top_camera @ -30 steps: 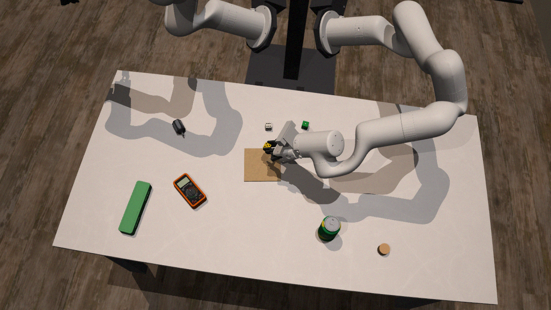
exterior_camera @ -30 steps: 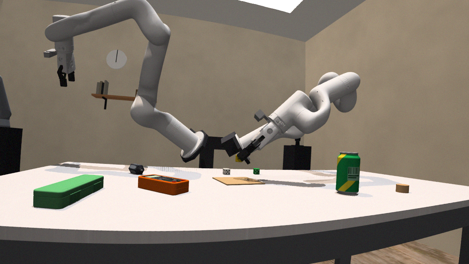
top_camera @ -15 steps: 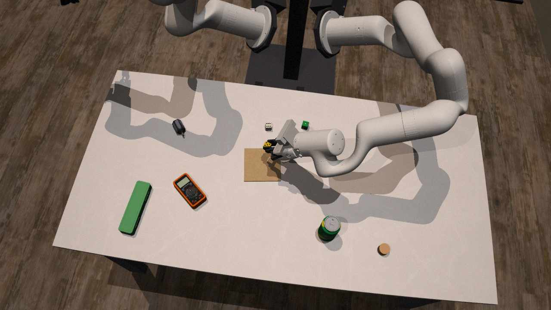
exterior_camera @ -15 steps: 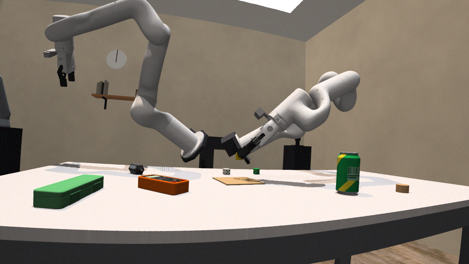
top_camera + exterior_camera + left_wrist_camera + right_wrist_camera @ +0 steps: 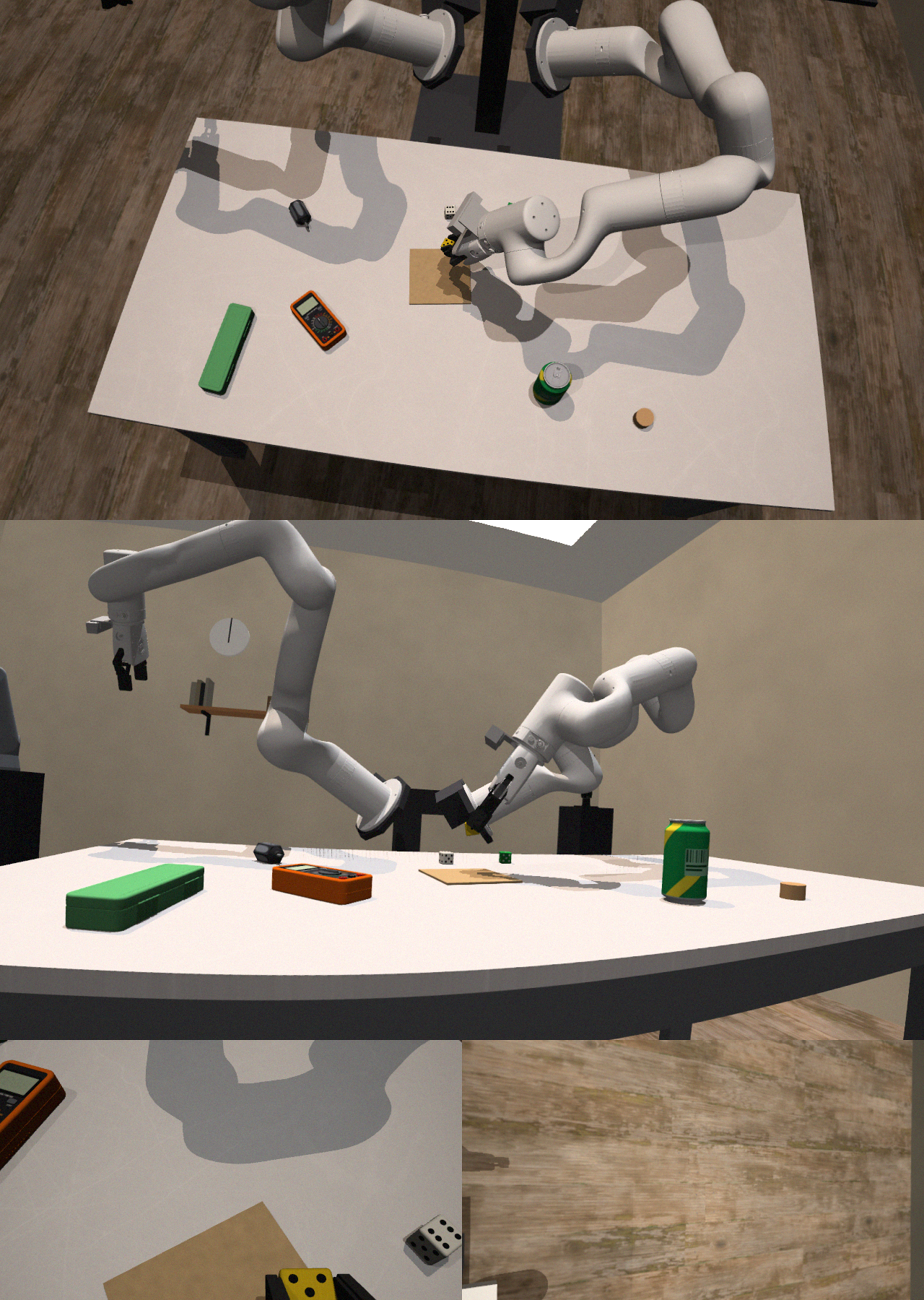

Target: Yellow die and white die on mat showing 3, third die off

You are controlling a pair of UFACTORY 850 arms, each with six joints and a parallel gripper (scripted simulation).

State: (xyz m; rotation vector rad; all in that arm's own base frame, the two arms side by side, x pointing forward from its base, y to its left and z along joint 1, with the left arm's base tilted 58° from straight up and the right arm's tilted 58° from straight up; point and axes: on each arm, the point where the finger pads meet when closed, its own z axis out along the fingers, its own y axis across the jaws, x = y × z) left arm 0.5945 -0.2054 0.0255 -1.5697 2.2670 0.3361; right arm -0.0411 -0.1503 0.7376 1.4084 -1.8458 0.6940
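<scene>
My left hand is 1 cm to the left of the yellow die and 2 cm above it. Also, from my left hand: white die: 14 cm behind, 2 cm to the right, 9 cm below; then green die: 16 cm behind, 13 cm to the left, 9 cm below; then tan mat: 3 cm ahead, 3 cm to the right, 10 cm below.
</scene>
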